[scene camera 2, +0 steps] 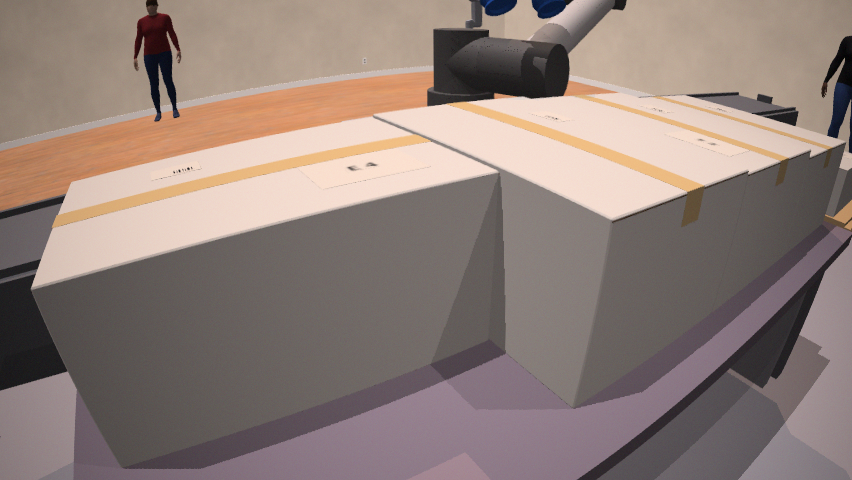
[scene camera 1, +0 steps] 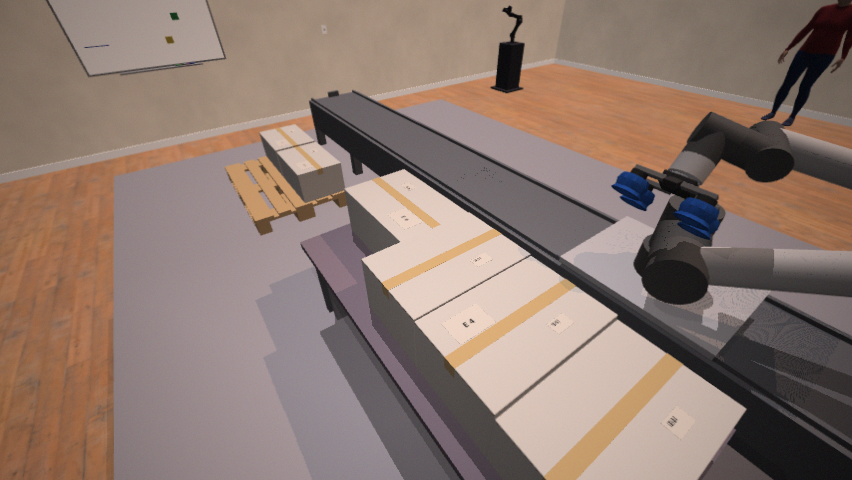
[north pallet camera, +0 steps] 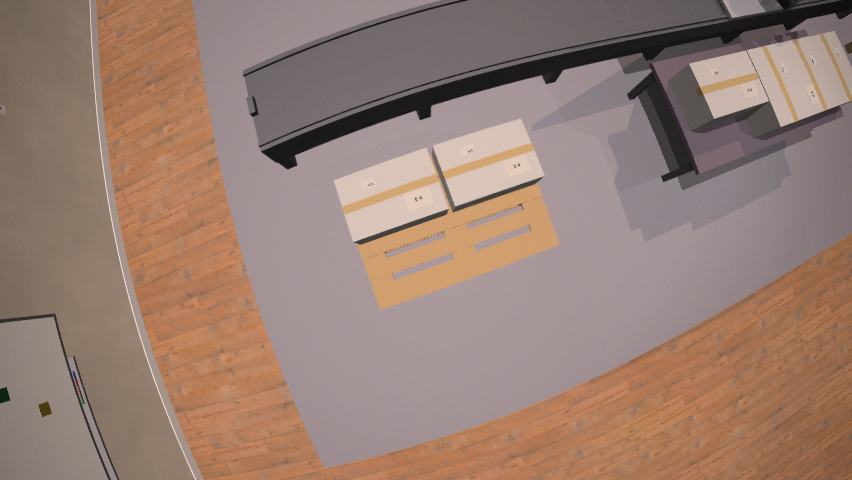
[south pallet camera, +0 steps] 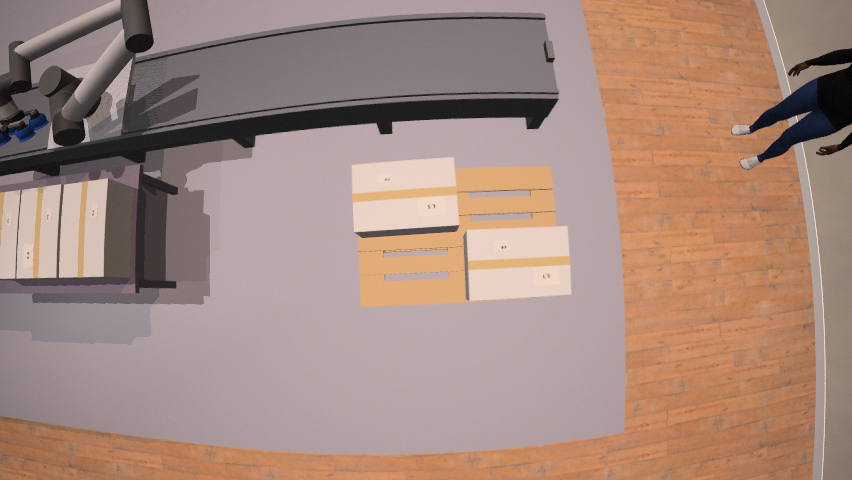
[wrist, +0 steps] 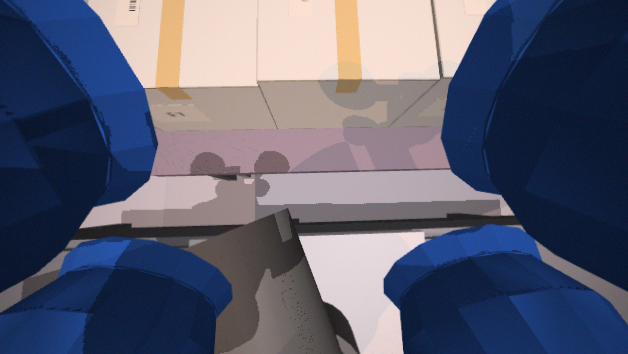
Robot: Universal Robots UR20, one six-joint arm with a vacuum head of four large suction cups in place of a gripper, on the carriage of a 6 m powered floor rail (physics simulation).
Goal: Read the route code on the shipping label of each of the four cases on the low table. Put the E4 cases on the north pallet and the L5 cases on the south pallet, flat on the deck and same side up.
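Frame: origin at the arm's base, x right, y down, z ahead, level; millimetres.
Seen in the pictures: hand, tool point: (scene camera 1: 658, 211) (wrist: 305, 217).
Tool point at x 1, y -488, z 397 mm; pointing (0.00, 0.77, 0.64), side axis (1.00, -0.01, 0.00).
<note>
Offsets run from my tool point to a thing's top centre. Level surfaces: height alone.
My vacuum head (scene camera 1: 666, 193) (south pallet camera: 22, 126) (wrist: 314, 165) is open and empty, tilted beside the cases above the conveyor. Four white taped cases stand on the low table {dy +528 mm} (scene camera 1: 330, 262) (scene camera 2: 536, 435). The northmost case {dx +940, dy +256, dz +437 mm} (scene camera 1: 381, 196) (scene camera 2: 238, 184) and the third case {dx +92, dy +258, dz +530 mm} (scene camera 1: 524, 333) (south pallet camera: 39, 226) have E4 labels on top. The second case {dx +469, dy +251, dz +530 mm} (scene camera 1: 429, 268) shows no route label on top. The southmost case {dx -285, dy +276, dz +530 mm} (scene camera 1: 596, 411) (wrist: 215, 55) has a side label in the wrist view, seemingly L5 upside down. Two E4 cases lie flat on the north pallet (north pallet camera: 465, 265) and two L5 cases on the south pallet (south pallet camera: 411, 292).
A long dark conveyor-like rail bed (scene camera 1: 453, 155) (north pallet camera: 447, 59) (south pallet camera: 357, 65) runs beside the table and both pallets. The dark robot joint (scene camera 1: 676, 277) stands close to my cups. A person in red (scene camera 1: 816, 47) (scene camera 2: 156, 53) and one in black (south pallet camera: 834, 89) stand away from the table.
</note>
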